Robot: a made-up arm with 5 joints. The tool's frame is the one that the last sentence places.
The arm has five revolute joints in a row. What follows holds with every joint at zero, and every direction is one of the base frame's.
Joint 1 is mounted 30 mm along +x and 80 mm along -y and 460 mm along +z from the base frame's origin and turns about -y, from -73.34 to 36.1 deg.
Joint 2 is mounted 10 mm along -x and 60 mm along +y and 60 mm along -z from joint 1 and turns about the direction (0.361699, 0.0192, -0.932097), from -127.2 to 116.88 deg.
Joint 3 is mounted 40 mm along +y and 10 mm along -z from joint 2 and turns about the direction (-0.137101, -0.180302, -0.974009), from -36.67 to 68.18 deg.
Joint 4 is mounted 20 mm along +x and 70 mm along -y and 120 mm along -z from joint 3 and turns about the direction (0.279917, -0.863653, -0.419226), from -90.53 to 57.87 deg.
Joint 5 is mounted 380 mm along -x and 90 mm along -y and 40 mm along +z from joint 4 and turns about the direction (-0.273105, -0.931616, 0.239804), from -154.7 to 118.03 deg.
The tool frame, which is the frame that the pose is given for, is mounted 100 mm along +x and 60 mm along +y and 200 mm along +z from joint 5; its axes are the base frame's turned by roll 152.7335, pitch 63.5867 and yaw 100.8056 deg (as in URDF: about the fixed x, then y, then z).
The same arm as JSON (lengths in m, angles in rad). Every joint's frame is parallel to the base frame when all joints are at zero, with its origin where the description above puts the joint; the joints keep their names.
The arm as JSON. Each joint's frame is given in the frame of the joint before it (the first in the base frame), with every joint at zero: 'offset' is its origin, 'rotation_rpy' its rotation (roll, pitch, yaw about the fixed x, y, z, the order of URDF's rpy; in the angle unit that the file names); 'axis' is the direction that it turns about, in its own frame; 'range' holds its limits. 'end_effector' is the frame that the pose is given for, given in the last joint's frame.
{"length_unit": "m", "angle_unit": "rad", "chain": [{"id": "joint 1", "offset": [0.03, -0.08, 0.46], "rotation_rpy": [0.0, 0.0, 0.0], "axis": [0.0, -1.0, 0.0], "range": [-1.28, 0.6301]}, {"id": "joint 2", "offset": [-0.01, 0.06, -0.06], "rotation_rpy": [0.0, 0.0, 0.0], "axis": [0.361699, 0.0192, -0.932097], "range": [-2.2201, 2.0399]}, {"id": "joint 3", "offset": [0.0, 0.04, -0.01], "rotation_rpy": [0.0, 0.0, 0.0], "axis": [-0.137101, -0.180302, -0.974009], "range": [-0.64, 1.19]}, {"id": "joint 4", "offset": [0.02, -0.07, -0.12], "rotation_rpy": [0.0, 0.0, 0.0], "axis": [0.279893, -0.863678, -0.419189], "range": [-1.58, 1.01]}, {"id": "joint 5", "offset": [-0.38, -0.09, 0.04], "rotation_rpy": [0.0, 0.0, 0.0], "axis": [-0.273105, -0.931616, 0.239804], "range": [-2.7, 2.06]}], "end_effector": {"offset": [0.1, 0.06, 0.2], "rotation_rpy": [2.6657, 1.1098, 1.7594]}}
